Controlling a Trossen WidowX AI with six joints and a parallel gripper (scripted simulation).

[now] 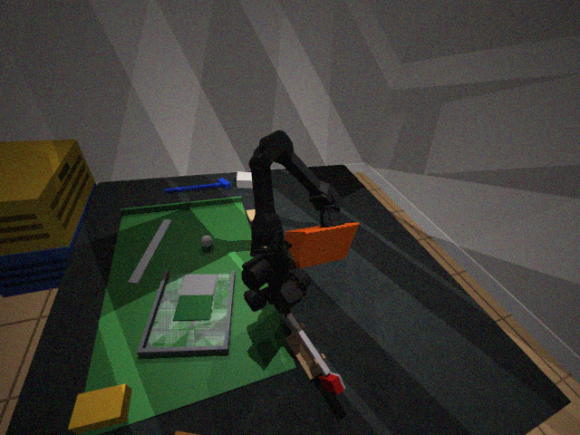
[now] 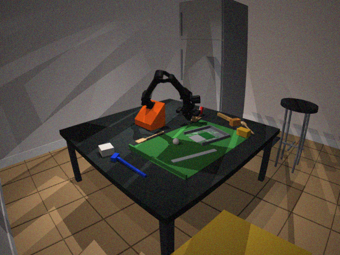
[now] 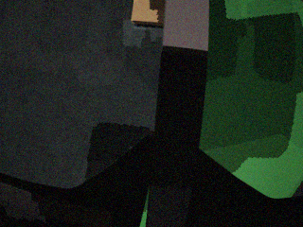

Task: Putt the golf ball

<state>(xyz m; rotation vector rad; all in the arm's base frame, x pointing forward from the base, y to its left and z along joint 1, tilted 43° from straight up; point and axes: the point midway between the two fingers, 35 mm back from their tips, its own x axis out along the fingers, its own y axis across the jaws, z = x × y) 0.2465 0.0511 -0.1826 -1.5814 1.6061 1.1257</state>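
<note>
Right now the red putter is 2 cm behind my gripper tip, 11 cm to the left of it and 3 cm above it. Round my gripper tip: wooden stand: 2 cm behind, 13 cm to the left; yellow block: 44 cm ahead, 8 cm to the left, 1 cm below; white golf ball: 15 cm ahead, 34 cm to the right, 1 cm below.
</note>
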